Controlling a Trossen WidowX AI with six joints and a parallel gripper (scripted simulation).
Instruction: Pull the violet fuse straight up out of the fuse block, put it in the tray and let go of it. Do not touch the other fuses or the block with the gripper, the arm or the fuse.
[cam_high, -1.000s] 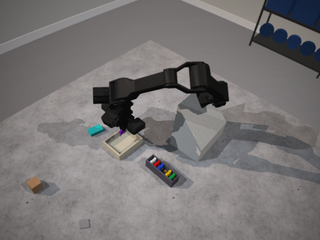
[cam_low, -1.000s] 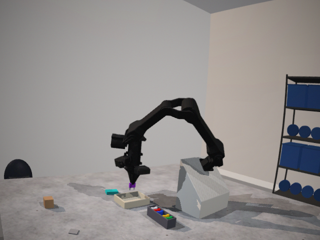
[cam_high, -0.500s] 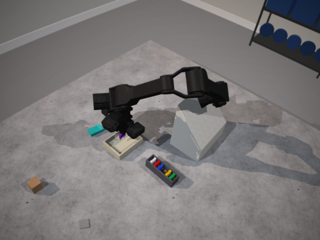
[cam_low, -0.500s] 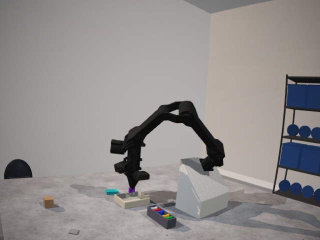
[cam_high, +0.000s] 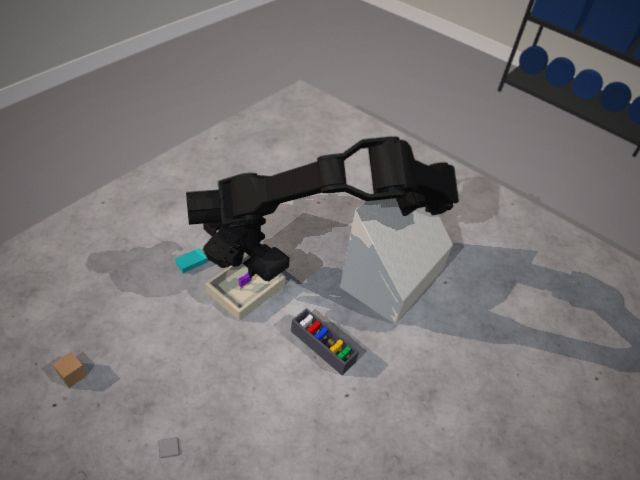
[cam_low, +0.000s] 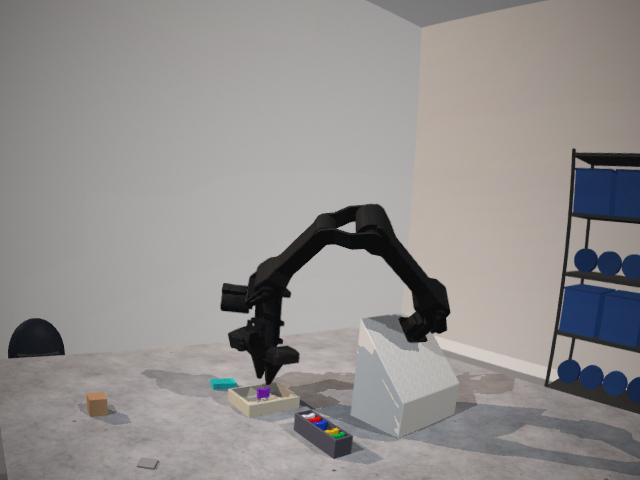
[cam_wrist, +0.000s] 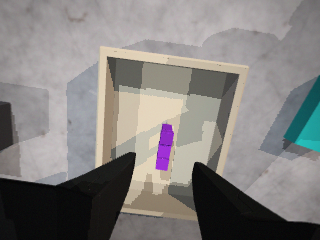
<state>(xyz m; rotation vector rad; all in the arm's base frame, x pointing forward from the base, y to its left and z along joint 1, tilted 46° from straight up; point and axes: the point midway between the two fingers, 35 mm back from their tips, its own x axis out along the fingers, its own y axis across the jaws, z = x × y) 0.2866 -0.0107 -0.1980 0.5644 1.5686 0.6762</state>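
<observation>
The violet fuse lies 3 cm below my gripper tip. From my gripper tip the other things lie so: teal block (4 cm ahead, 13 cm to the right, 5 cm below); then flat grey tile (32 cm ahead, 17 cm to the left, 6 cm below); then beige tray (6 cm below).
</observation>
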